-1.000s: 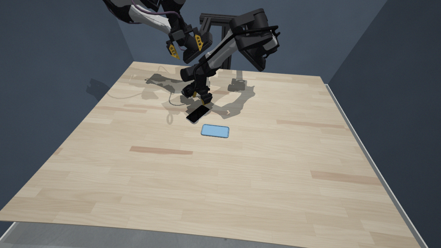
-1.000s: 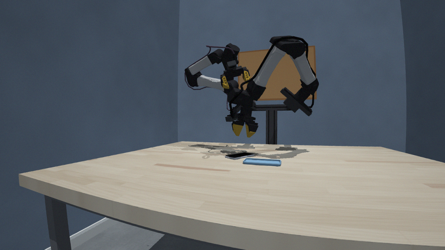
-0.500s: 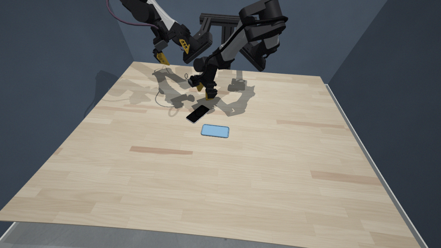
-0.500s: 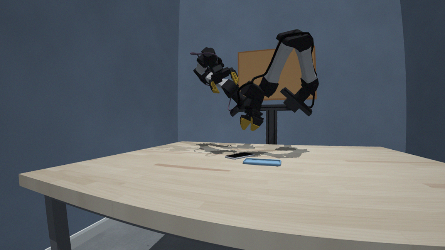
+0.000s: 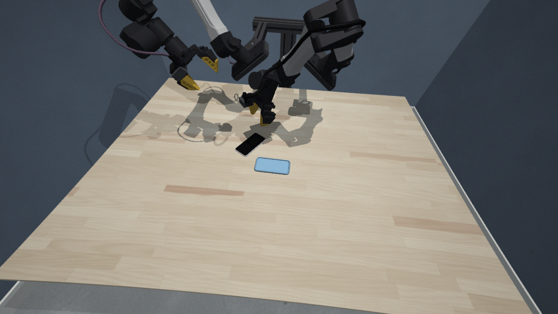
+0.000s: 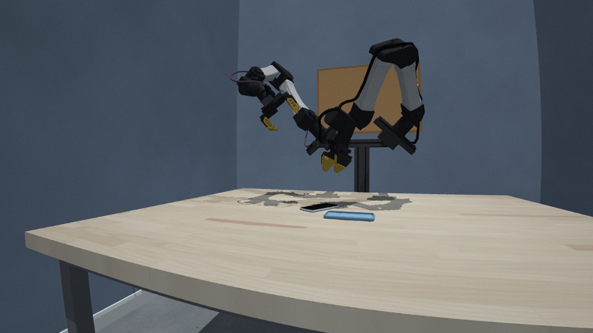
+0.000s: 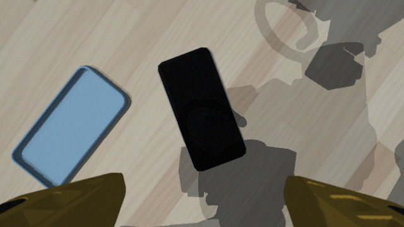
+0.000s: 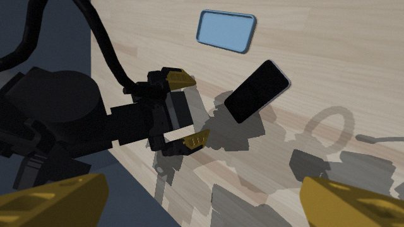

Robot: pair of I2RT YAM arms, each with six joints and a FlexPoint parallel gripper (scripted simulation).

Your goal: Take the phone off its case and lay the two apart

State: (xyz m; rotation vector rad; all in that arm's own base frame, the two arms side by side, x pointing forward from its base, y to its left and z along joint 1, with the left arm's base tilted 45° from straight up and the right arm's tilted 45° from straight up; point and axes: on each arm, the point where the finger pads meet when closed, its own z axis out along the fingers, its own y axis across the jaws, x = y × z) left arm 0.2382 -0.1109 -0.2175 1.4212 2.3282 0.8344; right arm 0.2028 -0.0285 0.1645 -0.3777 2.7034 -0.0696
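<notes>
My left hand is 140 mm above the black phone, 30 mm to the left of it and 30 mm short of it.
</notes>
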